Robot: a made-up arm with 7 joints.
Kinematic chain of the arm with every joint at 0, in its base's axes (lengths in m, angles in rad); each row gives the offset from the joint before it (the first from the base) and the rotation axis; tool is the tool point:
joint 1: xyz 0 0.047 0 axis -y
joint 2: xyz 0 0.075 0 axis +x
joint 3: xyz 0 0 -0.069 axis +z
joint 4: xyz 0 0 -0.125 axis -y
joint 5: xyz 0 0 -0.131 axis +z
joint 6: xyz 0 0 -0.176 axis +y
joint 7: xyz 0 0 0 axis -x
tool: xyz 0 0 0
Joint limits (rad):
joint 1: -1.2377..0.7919
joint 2: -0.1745..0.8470
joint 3: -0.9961..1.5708
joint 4: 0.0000..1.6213
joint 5: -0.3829..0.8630
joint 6: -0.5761..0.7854
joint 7: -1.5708..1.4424
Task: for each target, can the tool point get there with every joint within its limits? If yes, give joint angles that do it. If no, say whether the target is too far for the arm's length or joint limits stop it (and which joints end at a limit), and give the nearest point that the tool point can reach.
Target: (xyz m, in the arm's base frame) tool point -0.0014 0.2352 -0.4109
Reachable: yes | joints -0.7471 0.2917 0.0770 1.1401 0.0793 0.4084 -0.4609
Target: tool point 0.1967 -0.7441 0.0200
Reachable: no: too far | nearest point 0.2430 -0.1696 -0.0066 | short by 0.577 m
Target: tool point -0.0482 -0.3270 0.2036
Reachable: no: joint limits stop it (at a limit: joint 1, joint 2, joint 3, joint 4) | nearest point 0.2104 -0.1624 0.0265 | short by 0.354 m
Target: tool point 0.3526 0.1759 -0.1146
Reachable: yes | joints 0.2880 0.1539 0.0688 1.4996 0.0134 0.3275 0.2654
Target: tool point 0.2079 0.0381 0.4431
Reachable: no: joint limits stop it (at a limit: joint 1, joint 2, joint 4) | nearest point 0.3257 0.0204 0.0974 | short by 0.366 m
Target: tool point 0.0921 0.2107 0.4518
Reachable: no: joint limits stop it (at a limit: joint 1, joint 2, joint 4) | nearest point 0.1773 0.3653 0.1878 | short by 0.318 m
